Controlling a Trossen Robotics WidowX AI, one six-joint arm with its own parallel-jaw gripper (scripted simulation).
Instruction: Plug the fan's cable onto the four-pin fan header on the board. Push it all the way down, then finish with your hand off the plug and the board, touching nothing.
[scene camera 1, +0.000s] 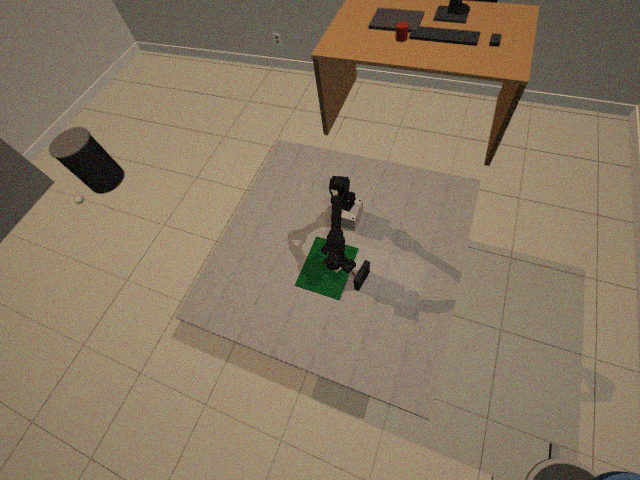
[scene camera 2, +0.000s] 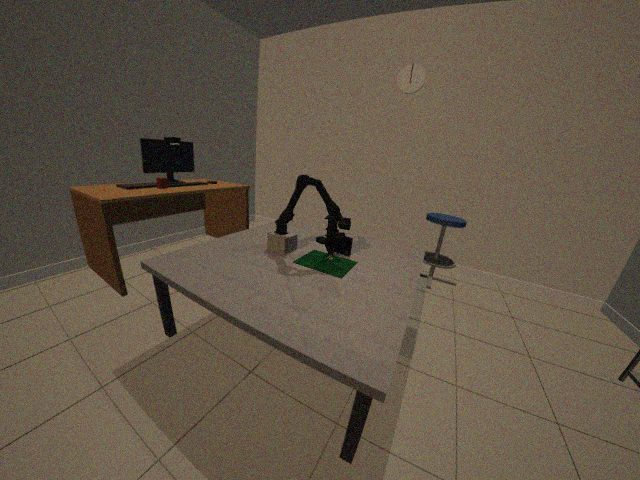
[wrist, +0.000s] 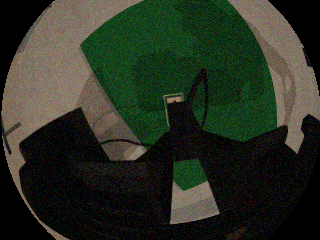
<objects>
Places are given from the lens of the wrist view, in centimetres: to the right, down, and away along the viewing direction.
my gripper (wrist: 181, 134): 2, 1, 10
black fan (wrist: 61, 142): -11, 3, 9
</objects>
